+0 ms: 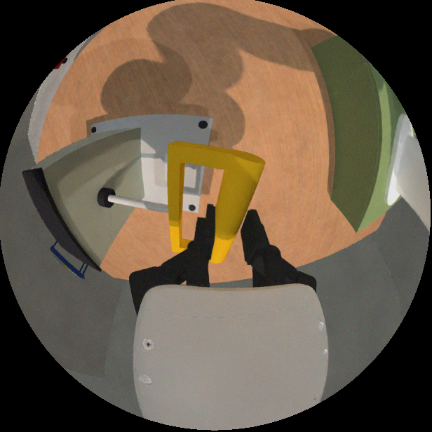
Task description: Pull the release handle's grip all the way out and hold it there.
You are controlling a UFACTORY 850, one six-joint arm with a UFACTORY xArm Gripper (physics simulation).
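The release handle's yellow grip [240, 192] is a loop frame with a thick round bar on its right side. A thin white rod [142, 203] runs from a black collar [106, 198] on the beige housing toward the grip's left side. My gripper [228, 218] is shut on the thick bar of the grip, with one black finger inside the loop and the other on the bar's right side. Where the rod meets the grip is hidden behind the yellow frame.
The housing [95, 175] stands on a grey base plate [172, 122] with dark bolts, on the wooden table top [285, 125]. A black edge and a blue handle [67, 262] are on its left. A green block-like object [350, 125] stands at the right, beside a white part [400, 160].
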